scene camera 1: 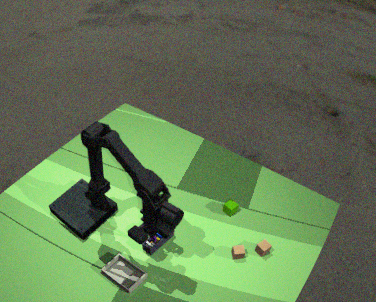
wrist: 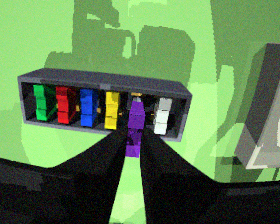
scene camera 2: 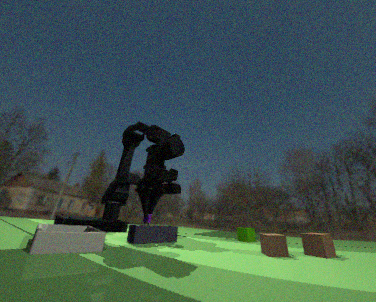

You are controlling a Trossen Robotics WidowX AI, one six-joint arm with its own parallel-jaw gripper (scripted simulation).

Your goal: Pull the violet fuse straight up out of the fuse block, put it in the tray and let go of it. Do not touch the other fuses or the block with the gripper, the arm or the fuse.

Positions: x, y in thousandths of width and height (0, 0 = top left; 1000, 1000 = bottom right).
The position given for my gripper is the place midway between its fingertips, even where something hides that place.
My gripper shows in scene camera 1 (406, 783), in the wrist view (480, 596) and in scene camera 2 (392, 714).
